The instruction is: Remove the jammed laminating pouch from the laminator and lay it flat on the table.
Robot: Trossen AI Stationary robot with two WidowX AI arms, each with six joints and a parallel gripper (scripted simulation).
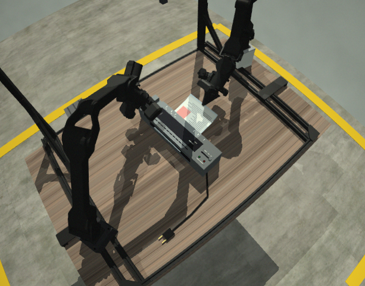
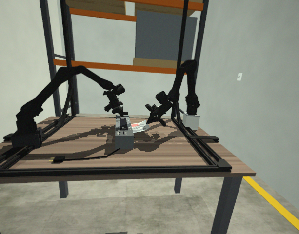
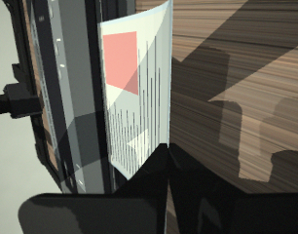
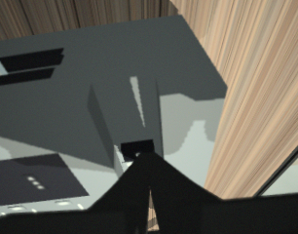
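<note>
The black release key is 40 mm below my right hand, 10 mm to the left of it and 10 mm ahead of it. Also, from my right hand: plug (360 mm to the right, 350 mm ahead, 100 mm below).
</note>
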